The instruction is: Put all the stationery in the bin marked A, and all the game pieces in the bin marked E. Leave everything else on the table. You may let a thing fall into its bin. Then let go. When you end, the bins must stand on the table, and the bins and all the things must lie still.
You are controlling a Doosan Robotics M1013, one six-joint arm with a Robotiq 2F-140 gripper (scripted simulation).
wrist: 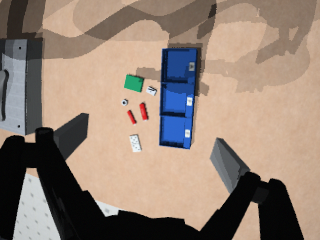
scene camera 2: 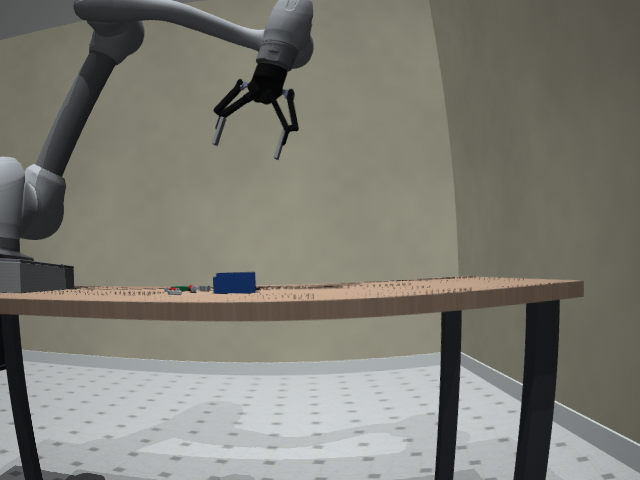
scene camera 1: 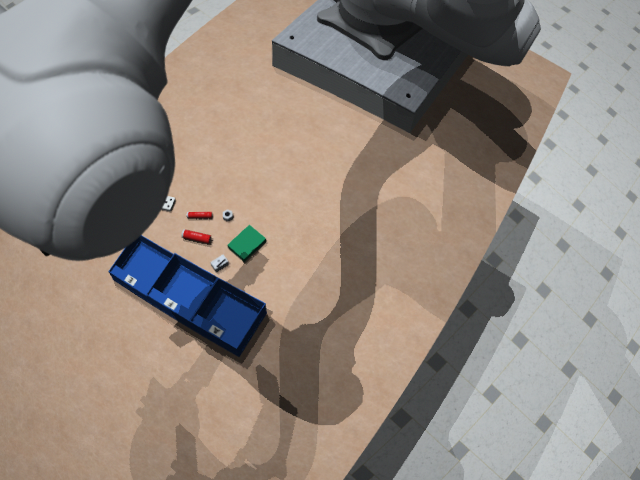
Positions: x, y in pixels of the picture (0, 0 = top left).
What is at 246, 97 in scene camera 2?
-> My gripper.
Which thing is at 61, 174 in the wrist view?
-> My gripper.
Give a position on a green block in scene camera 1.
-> At 245, 244
